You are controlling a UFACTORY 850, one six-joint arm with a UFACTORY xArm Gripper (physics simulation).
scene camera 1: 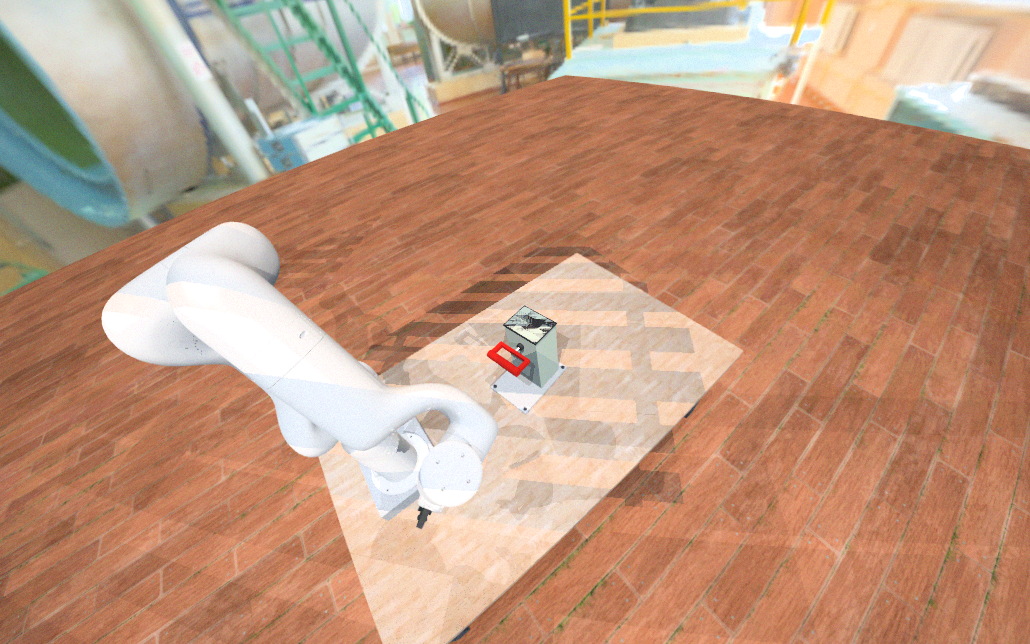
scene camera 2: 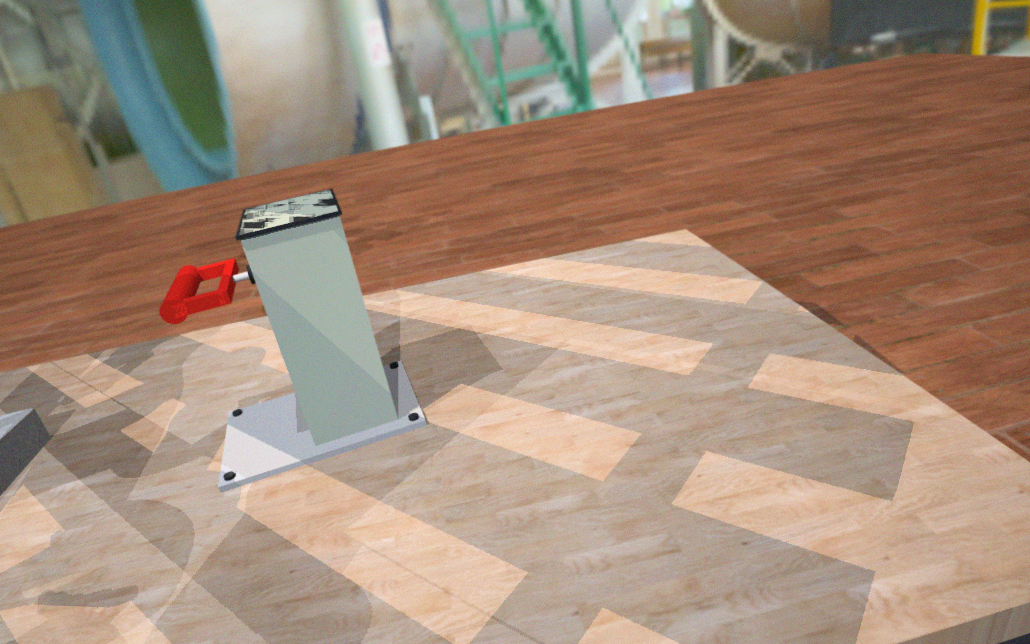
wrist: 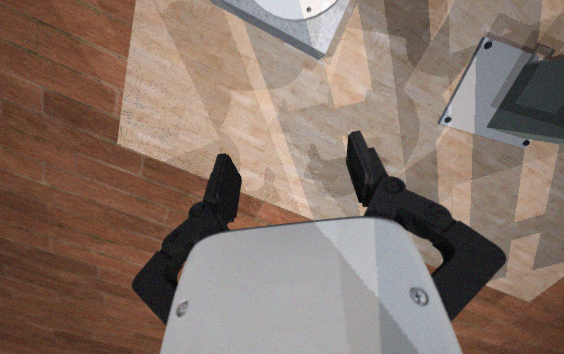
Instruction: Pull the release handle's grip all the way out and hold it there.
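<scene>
The release handle's red grip (scene camera 1: 504,364) (scene camera 2: 180,292) is a rectangular loop on the side of a grey-green post (scene camera 1: 548,358) (scene camera 2: 319,326) (wrist: 540,105). In scene camera 2 a short pale rod (scene camera 2: 241,277) shows between the loop and the post. The grip does not show in the wrist view. My gripper (scene camera 1: 422,519) (wrist: 288,157) is open and empty, its two black fingers wide apart in the wrist view. In scene camera 1 it points down near the arm's base, well away from the grip. It does not show in scene camera 2.
The post stands on a bolted metal plate (scene camera 1: 524,398) (scene camera 2: 262,449) (wrist: 465,97) on a pale wooden board (scene camera 1: 607,455) (scene camera 2: 759,539) (wrist: 260,112). The arm's grey base plate (scene camera 1: 391,507) (scene camera 2: 21,448) (wrist: 320,45) is mounted on the same board. Reddish plank flooring surrounds it.
</scene>
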